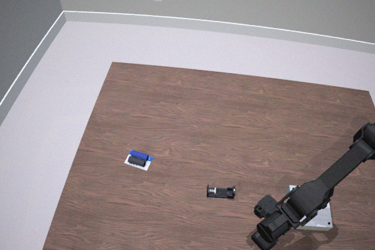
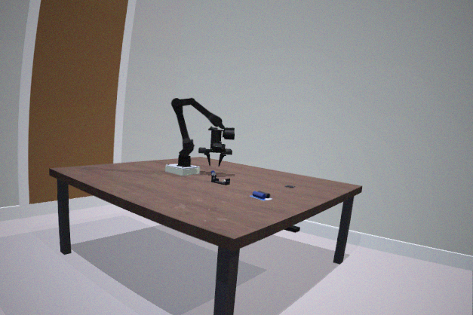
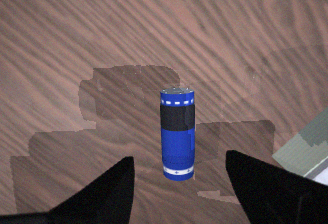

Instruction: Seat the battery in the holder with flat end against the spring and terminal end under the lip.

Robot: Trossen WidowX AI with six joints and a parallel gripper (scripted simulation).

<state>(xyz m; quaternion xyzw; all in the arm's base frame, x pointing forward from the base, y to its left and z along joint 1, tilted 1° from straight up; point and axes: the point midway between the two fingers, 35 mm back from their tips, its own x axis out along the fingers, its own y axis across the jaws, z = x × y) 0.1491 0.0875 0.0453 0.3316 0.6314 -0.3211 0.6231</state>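
Right now the battery is 4 cm below my gripper tip. The rest, counted from my gripper tip: dark block (44 cm ahead, 4 cm to the left, 5 cm below); white card (42 cm ahead, 31 cm to the right, 4 cm below).
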